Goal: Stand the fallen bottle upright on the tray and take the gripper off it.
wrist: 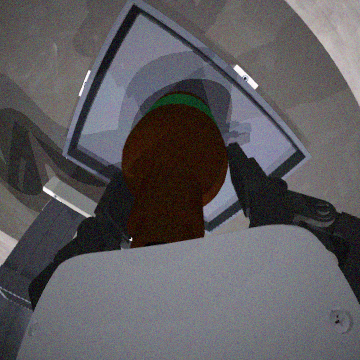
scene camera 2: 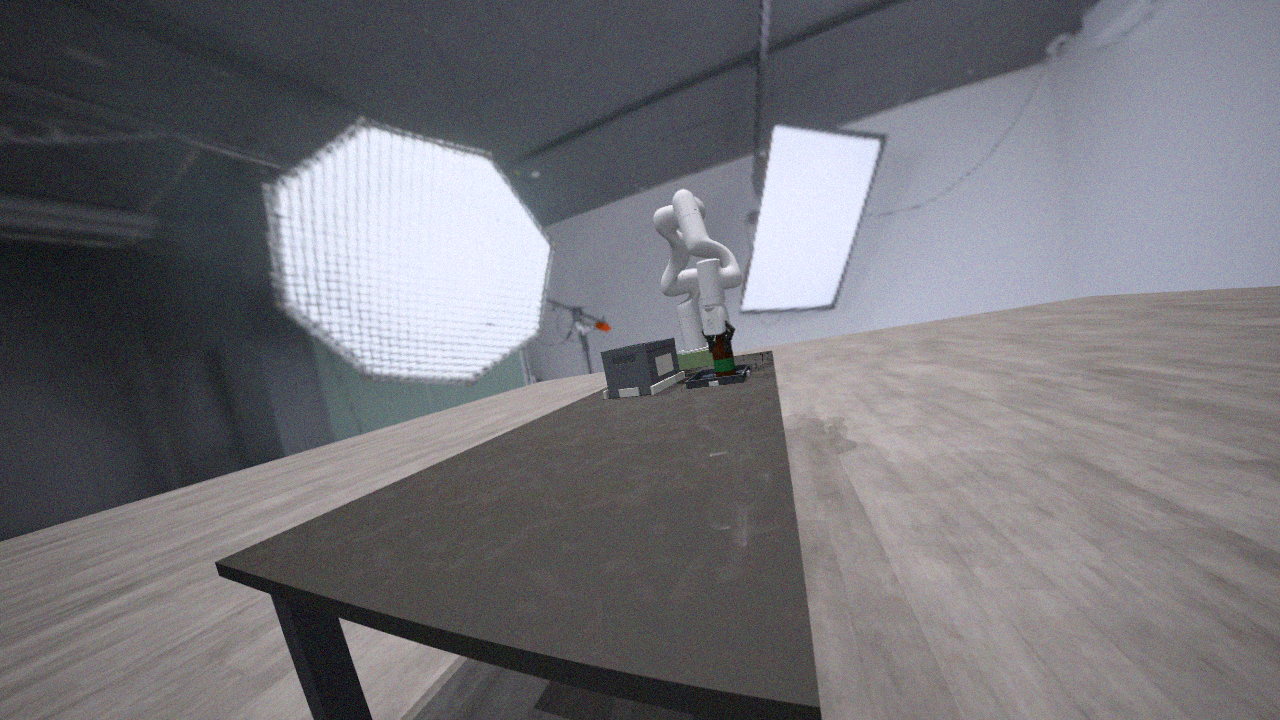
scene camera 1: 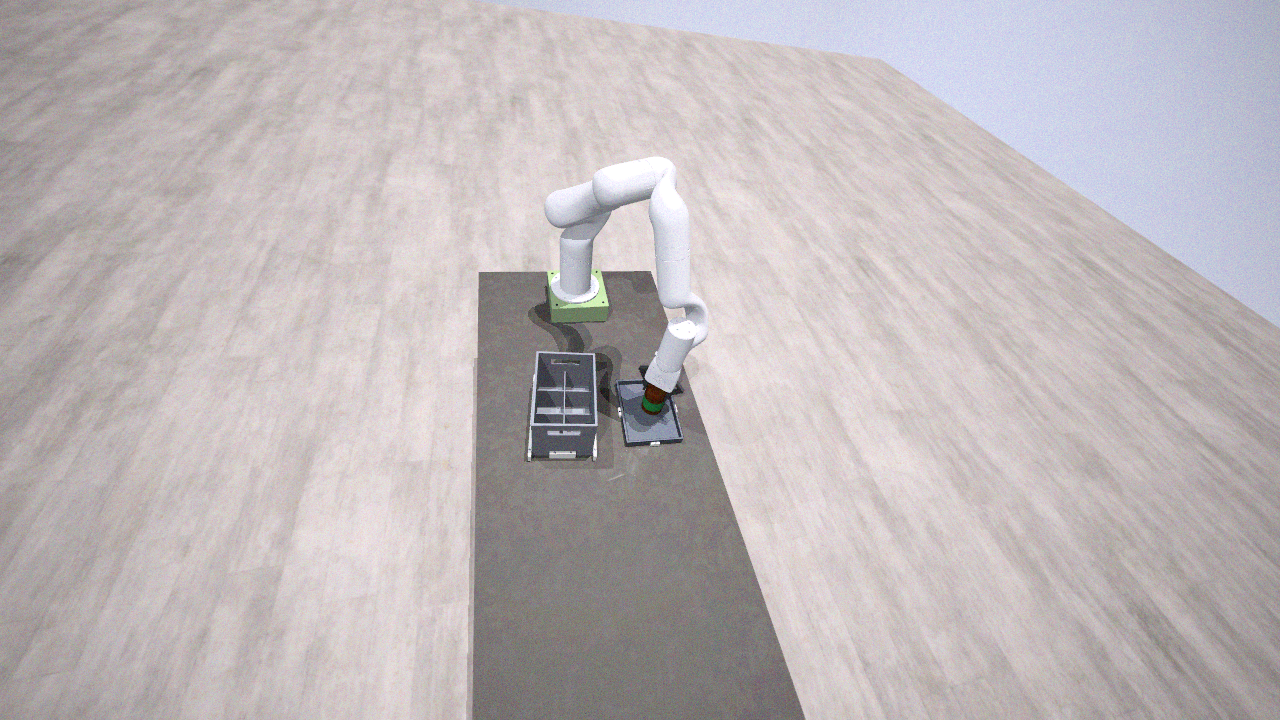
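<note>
The brown bottle with a green band (scene camera 1: 652, 404) (scene camera 2: 723, 360) (wrist: 175, 150) is close to upright inside the tray (scene camera 1: 653, 442) (scene camera 2: 716, 383) (wrist: 145, 45). Its base is low at the tray floor; I cannot tell whether it rests flat on it. My gripper (scene camera 1: 657, 385) (scene camera 2: 719, 334) (wrist: 177, 174) comes down from above at a slant and is shut on the bottle. In the wrist view the dark fingers stand wide, one on each side of the bottle's body. The bottle's mouth is hidden by the gripper body.
A grey crate with compartments (scene camera 1: 563, 440) (scene camera 2: 626, 372) (wrist: 32, 237) stands beside the tray, on the left in the first scene view. The arm's green base block (scene camera 1: 578, 313) (scene camera 2: 696, 358) is behind them. The tray lies close to the right edge of the dark table (scene camera 1: 617, 573) (scene camera 2: 572, 528).
</note>
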